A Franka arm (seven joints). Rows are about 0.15 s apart.
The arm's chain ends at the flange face. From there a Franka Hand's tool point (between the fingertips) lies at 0.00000 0.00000 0.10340 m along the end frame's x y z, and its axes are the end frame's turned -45 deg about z.
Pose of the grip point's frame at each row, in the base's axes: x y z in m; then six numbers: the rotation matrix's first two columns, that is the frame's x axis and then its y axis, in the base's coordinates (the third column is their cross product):
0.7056 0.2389 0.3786 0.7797 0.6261 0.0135 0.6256 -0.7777 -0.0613
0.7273 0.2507 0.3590 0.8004 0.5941 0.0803 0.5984 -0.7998 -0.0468
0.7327 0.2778 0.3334 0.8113 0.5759 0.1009 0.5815 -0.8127 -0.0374
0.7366 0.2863 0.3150 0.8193 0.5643 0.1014 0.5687 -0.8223 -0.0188
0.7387 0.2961 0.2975 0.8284 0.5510 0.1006 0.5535 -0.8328 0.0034
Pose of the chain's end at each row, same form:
0.7085 0.2331 0.4818 0.9937 -0.1072 -0.0338 -0.1090 -0.9926 -0.0529
0.7235 0.2419 0.4620 0.9891 -0.1455 0.0237 -0.1428 -0.9856 -0.0899
0.7264 0.2686 0.4362 0.9849 -0.1674 0.0449 -0.1625 -0.9819 -0.0978
0.7291 0.2787 0.4178 0.9815 -0.1824 0.0584 -0.1772 -0.9805 -0.0850
0.7298 0.2906 0.4004 0.9772 -0.1993 0.0735 -0.1944 -0.9785 -0.0687

